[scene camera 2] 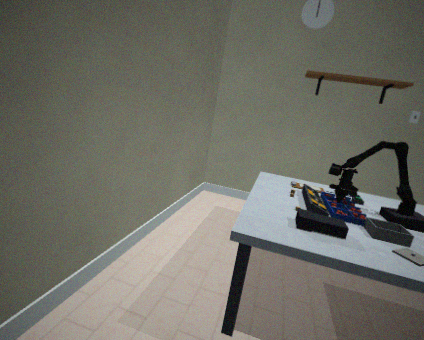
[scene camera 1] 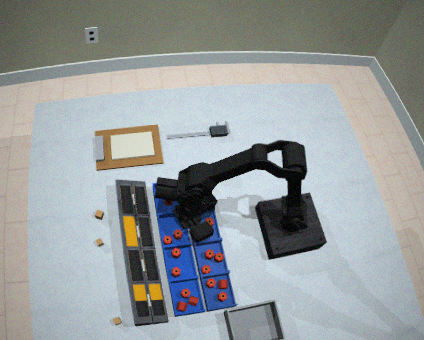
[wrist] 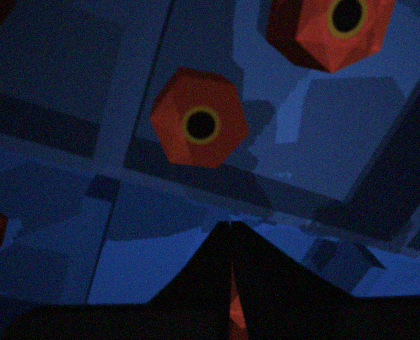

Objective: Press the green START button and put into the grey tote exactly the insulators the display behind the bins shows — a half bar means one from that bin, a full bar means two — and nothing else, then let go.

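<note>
My gripper (scene camera 1: 187,218) (scene camera 2: 341,198) (wrist: 229,231) is shut and empty, low over the blue bins (scene camera 1: 184,286). In the wrist view, a red insulator (wrist: 200,125) lies in the bin beyond the fingertips, with another insulator (wrist: 345,30) at upper right; a red sliver shows between the dark fingers near the bottom edge. More red insulators lie in the bins. The display (scene camera 1: 142,250) behind the bins shows a full orange bar (scene camera 1: 130,231) in its second row, left, and half bars in both cells of its last row. The grey tote (scene camera 1: 254,325) (scene camera 2: 392,237) shows a bare floor. The START button cannot be made out for certain.
A clipboard (scene camera 1: 132,145) and a caliper (scene camera 1: 218,131) lie at the back. Small tan blocks (scene camera 1: 99,214) lie behind the display. A long black box (scene camera 2: 321,225) stands near the table end, and a flat plate (scene camera 2: 409,256) lies near the tote. The arm base (scene camera 1: 291,235) stands right.
</note>
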